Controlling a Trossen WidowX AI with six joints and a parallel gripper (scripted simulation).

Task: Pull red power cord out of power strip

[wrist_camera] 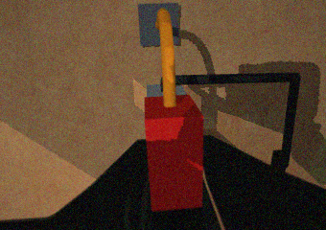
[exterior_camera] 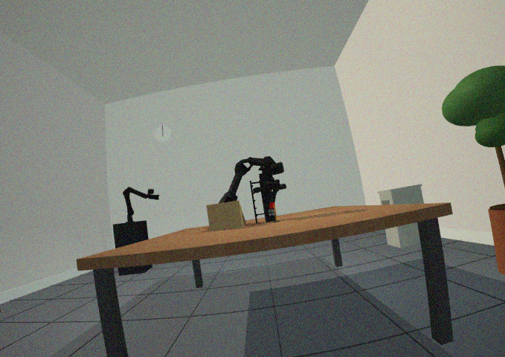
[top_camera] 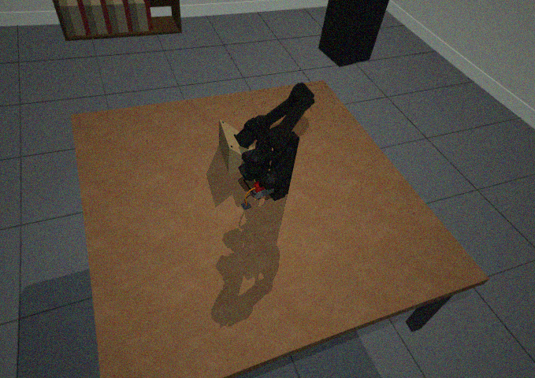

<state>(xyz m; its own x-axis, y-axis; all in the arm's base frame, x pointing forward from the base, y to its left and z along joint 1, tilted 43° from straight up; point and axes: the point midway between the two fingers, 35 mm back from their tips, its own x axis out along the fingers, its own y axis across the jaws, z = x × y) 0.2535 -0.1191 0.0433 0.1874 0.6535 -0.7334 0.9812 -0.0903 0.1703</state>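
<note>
Right now my gripper tip is 3 cm to the right of the red plug. The rest, counted from my gripper tip: black power strip: 10 cm to the left, 3 cm above, 1 cm behind.
</note>
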